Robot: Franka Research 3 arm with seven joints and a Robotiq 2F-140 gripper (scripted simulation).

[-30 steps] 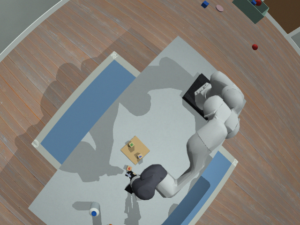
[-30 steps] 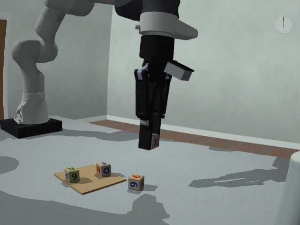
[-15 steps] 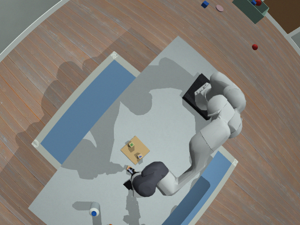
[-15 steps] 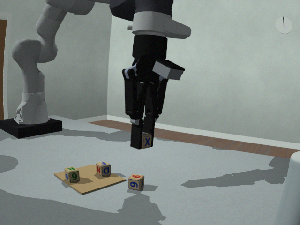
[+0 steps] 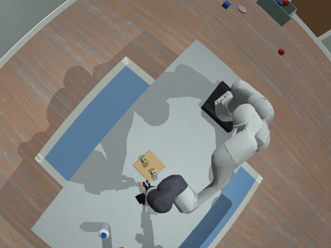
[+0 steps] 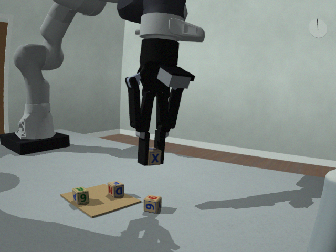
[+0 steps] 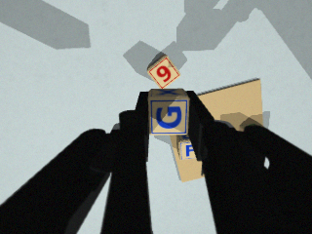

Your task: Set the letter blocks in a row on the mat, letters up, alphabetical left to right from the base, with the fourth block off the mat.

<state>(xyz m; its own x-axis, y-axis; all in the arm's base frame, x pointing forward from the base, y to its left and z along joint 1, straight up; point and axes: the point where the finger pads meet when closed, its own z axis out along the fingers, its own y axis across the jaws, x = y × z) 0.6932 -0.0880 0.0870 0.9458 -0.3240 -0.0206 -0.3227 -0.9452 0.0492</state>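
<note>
The tan mat lies 13 cm below my hand, 11 cm behind it and 6 cm to the right of it. Round my hand: block: 12 cm below, 10 cm behind, 1 cm to the right.
</note>
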